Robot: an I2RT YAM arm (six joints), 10 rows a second.
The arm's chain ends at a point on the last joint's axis. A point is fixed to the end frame.
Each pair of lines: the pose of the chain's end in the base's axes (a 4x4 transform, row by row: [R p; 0 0 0 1], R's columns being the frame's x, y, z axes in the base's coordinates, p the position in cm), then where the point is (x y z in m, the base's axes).
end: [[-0.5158, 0.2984, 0.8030, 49.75], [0.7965, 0.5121, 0.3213, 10.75], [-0.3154, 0.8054, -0.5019, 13.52], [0, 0, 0, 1]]
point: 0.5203 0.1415 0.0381
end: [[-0.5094, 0.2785, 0.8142, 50.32], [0.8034, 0.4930, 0.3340, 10.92], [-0.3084, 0.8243, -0.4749, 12.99], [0, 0, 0, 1]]
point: 0.5282 0.1456 0.0342
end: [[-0.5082, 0.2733, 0.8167, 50.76], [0.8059, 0.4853, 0.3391, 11.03], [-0.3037, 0.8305, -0.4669, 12.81], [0, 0, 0, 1]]
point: 0.5332 0.1476 0.0329
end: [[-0.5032, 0.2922, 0.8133, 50.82], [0.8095, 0.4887, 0.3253, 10.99], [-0.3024, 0.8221, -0.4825, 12.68], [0, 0, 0, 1]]
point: 0.5327 0.1461 0.0309
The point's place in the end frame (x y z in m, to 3 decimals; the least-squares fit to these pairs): 0.046 -0.054 0.078
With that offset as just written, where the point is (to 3 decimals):
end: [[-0.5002, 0.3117, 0.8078, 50.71], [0.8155, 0.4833, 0.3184, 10.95], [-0.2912, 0.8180, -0.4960, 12.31], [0, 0, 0, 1]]
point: 0.530 0.146 0.027
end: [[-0.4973, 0.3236, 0.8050, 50.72], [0.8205, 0.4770, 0.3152, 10.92], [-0.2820, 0.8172, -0.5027, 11.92], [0, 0, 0, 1]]
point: 0.530 0.146 0.023
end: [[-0.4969, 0.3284, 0.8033, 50.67], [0.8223, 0.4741, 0.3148, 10.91], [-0.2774, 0.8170, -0.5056, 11.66], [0, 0, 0, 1]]
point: 0.529 0.146 0.020
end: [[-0.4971, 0.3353, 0.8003, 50.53], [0.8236, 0.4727, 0.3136, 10.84], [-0.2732, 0.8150, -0.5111, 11.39], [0, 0, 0, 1]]
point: 0.527 0.145 0.017
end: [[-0.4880, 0.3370, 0.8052, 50.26], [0.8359, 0.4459, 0.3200, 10.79], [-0.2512, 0.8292, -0.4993, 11.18], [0, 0, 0, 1]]
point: 0.525 0.147 0.017
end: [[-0.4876, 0.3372, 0.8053, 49.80], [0.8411, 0.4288, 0.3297, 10.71], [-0.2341, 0.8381, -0.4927, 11.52], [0, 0, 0, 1]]
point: 0.520 0.148 0.021
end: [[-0.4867, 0.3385, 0.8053, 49.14], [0.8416, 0.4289, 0.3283, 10.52], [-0.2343, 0.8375, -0.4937, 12.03], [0, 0, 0, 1]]
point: 0.514 0.146 0.026
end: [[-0.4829, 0.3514, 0.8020, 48.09], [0.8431, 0.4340, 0.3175, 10.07], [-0.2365, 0.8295, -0.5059, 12.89], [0, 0, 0, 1]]
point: 0.502 0.141 0.034
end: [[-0.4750, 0.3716, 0.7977, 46.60], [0.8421, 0.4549, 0.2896, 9.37], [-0.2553, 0.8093, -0.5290, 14.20], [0, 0, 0, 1]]
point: 0.486 0.130 0.045
